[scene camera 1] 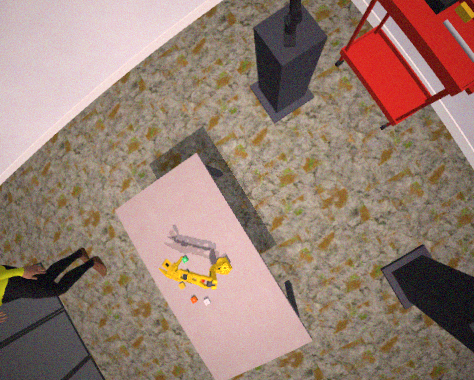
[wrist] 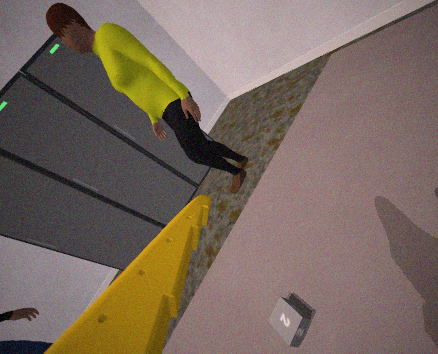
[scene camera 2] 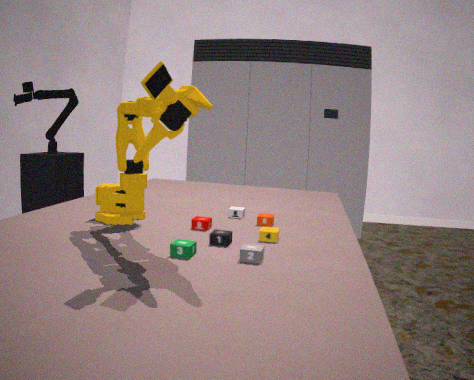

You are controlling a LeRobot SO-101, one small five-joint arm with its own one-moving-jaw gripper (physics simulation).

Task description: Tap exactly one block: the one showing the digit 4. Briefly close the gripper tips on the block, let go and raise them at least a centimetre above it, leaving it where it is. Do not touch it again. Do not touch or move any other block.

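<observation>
The yellow block (scene camera 1: 182,285) (scene camera 2: 268,235) shows the digit 4 in the second scene view. It sits on the table's right side there, with the orange block (scene camera 1: 194,299) (scene camera 2: 265,220) behind it and the grey block showing 2 (scene camera 2: 251,254) (wrist: 287,320) nearer the camera. My gripper (scene camera 1: 172,264) (scene camera 2: 196,100) is raised high above the table, well apart from the blocks. In the wrist view one notched yellow jaw shows, so it is fully open. It holds nothing. The 4 block does not show in the wrist view.
A black block showing 1 (scene camera 2: 220,238), a green block showing 3 (scene camera 1: 185,259) (scene camera 2: 183,249), a red block (scene camera 2: 201,223) and a white block (scene camera 1: 207,301) (scene camera 2: 236,212) also sit on the pink table (scene camera 1: 240,335) (scene camera 2: 310,310) (wrist: 320,165). The arm's shadow falls on the tabletop.
</observation>
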